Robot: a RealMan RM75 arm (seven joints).
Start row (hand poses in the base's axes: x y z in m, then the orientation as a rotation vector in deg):
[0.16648 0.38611 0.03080 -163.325 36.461 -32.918]
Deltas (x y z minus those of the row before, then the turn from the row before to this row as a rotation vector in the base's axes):
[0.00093 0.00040 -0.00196 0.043 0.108 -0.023]
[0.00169 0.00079 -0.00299 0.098 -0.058 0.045]
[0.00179 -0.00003 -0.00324 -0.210 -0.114 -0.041]
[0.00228 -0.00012 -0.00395 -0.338 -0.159 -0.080]
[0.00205 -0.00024 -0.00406 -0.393 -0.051 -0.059]
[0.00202 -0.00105 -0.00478 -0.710 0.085 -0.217]
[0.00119 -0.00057 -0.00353 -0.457 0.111 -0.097]
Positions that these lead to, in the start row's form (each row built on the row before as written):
[0.16741 0.38651 0.02884 -163.332 36.517 -32.751]
[0.16910 0.38730 0.02585 -163.221 36.452 -32.778]
[0.17089 0.38727 0.02261 -163.356 36.471 -33.044]
[0.17317 0.38715 0.01866 -163.582 36.525 -33.440]
[0.17522 0.38691 0.01460 -163.913 36.559 -33.710]
[0.17724 0.38586 0.00982 -164.577 36.811 -33.969]
[0.17843 0.38529 0.00629 -165.038 36.918 -34.051]

